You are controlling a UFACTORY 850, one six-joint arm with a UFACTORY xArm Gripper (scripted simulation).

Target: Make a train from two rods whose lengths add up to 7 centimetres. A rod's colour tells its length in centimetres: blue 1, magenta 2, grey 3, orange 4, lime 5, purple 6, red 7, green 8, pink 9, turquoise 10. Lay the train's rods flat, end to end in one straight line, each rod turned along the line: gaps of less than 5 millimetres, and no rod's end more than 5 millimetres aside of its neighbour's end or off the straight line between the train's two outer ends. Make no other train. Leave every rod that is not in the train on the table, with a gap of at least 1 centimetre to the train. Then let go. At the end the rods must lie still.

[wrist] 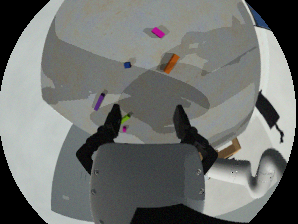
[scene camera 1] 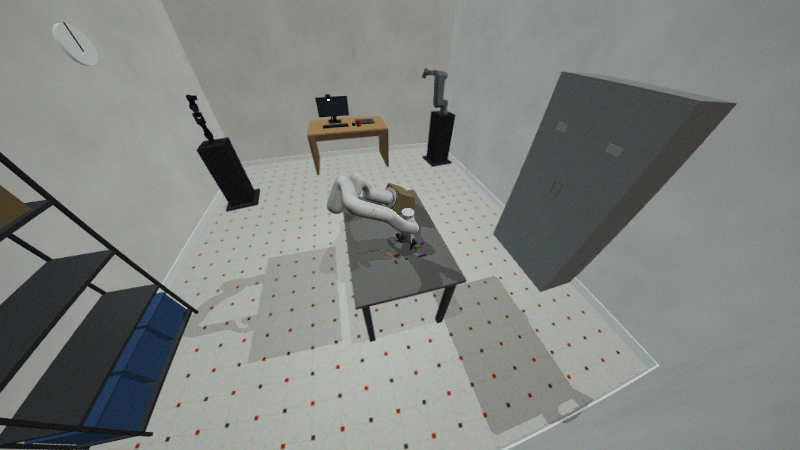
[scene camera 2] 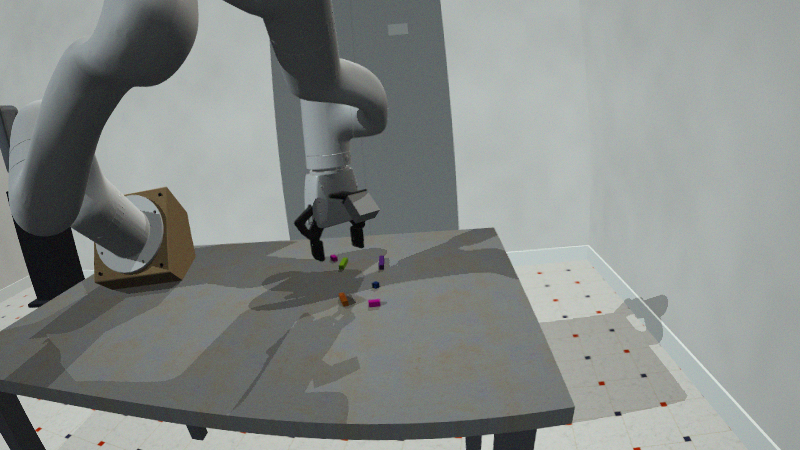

Note:
I see my gripper [scene camera 2: 339, 253].
My gripper is seen too in the wrist view [wrist: 147, 111].

